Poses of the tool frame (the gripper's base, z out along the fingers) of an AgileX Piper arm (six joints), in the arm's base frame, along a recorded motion.
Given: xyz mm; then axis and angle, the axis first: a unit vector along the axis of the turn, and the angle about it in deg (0 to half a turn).
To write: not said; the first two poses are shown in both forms.
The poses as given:
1: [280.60 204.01 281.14 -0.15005 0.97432 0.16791 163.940]
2: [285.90 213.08 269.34 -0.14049 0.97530 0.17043 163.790]
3: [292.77 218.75 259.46 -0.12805 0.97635 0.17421 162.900]
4: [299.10 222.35 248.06 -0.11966 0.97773 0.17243 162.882]
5: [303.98 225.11 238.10 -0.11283 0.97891 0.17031 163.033]
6: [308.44 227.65 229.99 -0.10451 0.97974 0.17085 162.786]
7: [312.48 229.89 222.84 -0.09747 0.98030 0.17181 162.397]
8: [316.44 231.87 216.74 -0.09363 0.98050 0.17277 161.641]
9: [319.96 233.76 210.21 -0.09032 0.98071 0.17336 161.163]
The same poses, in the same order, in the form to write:
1: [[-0.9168 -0.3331 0.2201 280.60], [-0.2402 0.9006 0.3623 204.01], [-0.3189 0.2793 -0.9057 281.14], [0 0 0 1]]
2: [[-0.9216 -0.3162 0.2253 285.90], [-0.2210 0.9044 0.3651 213.08], [-0.3192 0.2866 -0.9033 269.34], [0 0 0 1]]
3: [[-0.9237 -0.2957 0.2435 292.77], [-0.1933 0.9086 0.3703 218.75], [-0.3307 0.2950 -0.8964 259.46], [0 0 0 1]]
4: [[-0.9277 -0.2796 0.2474 299.10], [-0.1781 0.9139 0.3649 222.35], [-0.3281 0.2945 -0.8976 248.06], [0 0 0 1]]
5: [[-0.9316 -0.2658 0.2481 303.98], [-0.1664 0.9183 0.3591 225.11], [-0.3233 0.2933 -0.8997 238.10], [0 0 0 1]]
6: [[-0.9339 -0.2508 0.2550 308.44], [-0.1496 0.9216 0.3582 227.65], [-0.3249 0.2963 -0.8981 229.99], [0 0 0 1]]
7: [[-0.9346 -0.2386 0.2638 312.48], [-0.1347 0.9238 0.3584 229.89], [-0.3292 0.2995 -0.8955 222.84], [0 0 0 1]]
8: [[-0.9320 -0.2334 0.2773 316.44], [-0.1245 0.9247 0.3597 231.87], [-0.3404 0.3007 -0.8909 216.74], [0 0 0 1]]
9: [[-0.9306 -0.2284 0.2862 319.96], [-0.1164 0.9256 0.3601 233.76], [-0.3471 0.3018 -0.8879 210.21], [0 0 0 1]]
